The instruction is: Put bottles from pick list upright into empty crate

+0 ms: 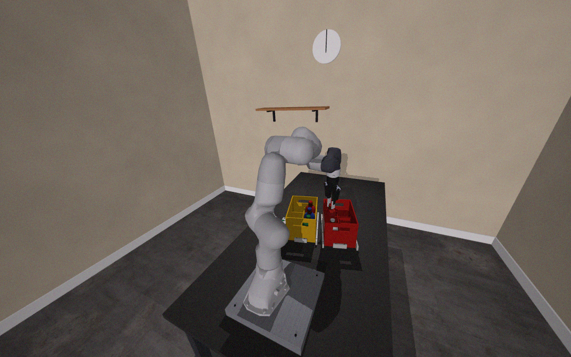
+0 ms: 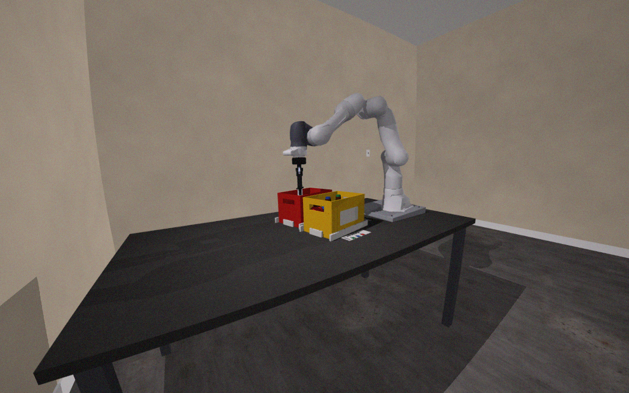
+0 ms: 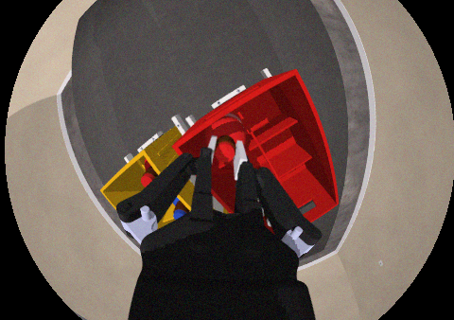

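The red crate is 7 cm behind my hand, 6 cm to the right of it and 9 cm below it. Also, from my hand: white-capped bottle: 17 cm behind, 4 cm to the right, 8 cm below; then yellow crate: 11 cm behind, 16 cm to the left, 9 cm below; then blue-labelled bottle: 10 cm behind, 12 cm to the left, 8 cm below.
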